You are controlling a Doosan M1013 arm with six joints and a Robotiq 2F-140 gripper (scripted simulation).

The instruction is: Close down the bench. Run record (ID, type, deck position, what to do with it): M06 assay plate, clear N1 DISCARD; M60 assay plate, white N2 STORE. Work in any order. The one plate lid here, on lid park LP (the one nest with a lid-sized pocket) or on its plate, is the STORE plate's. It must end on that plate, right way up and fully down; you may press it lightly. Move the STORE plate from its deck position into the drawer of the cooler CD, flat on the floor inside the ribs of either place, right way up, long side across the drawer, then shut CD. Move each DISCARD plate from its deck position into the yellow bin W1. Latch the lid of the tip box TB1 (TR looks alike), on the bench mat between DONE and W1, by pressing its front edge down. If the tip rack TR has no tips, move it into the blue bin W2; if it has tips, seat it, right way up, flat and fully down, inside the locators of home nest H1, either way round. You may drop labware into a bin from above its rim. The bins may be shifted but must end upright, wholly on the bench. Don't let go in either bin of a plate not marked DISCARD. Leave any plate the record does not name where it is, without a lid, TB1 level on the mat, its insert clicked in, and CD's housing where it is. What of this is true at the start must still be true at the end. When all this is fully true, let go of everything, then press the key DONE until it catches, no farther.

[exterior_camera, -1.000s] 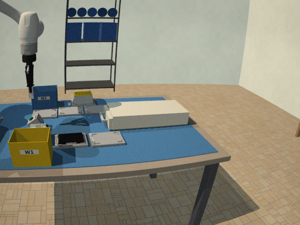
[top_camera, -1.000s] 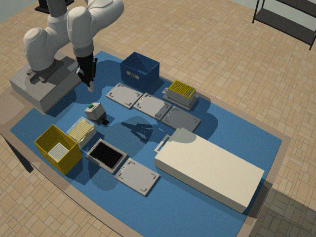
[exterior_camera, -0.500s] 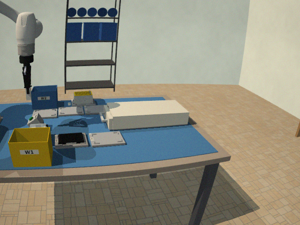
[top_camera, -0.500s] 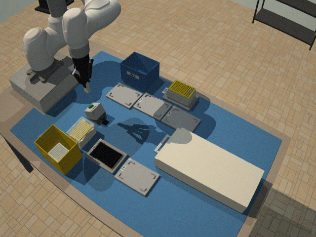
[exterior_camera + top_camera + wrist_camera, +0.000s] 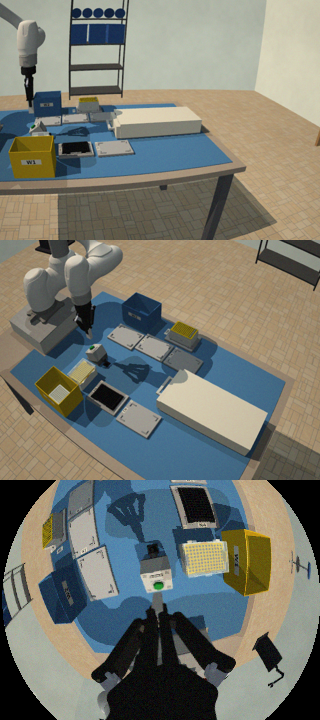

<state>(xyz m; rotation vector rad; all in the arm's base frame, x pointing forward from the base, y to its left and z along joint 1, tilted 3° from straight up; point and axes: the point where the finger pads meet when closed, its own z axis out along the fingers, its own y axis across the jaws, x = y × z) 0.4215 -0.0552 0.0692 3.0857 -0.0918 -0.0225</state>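
Now: the done key box 12 cm below my hand and 2 cm ahead of it. The rest, counted from my hand: yellow bin W1 (29 cm to the right, 13 cm below, 2 cm ahead); then clear plate (29 cm to the right, 16 cm below, 3 cm ahead); then black plate (21 cm ahead, 16 cm to the right, 15 cm below).
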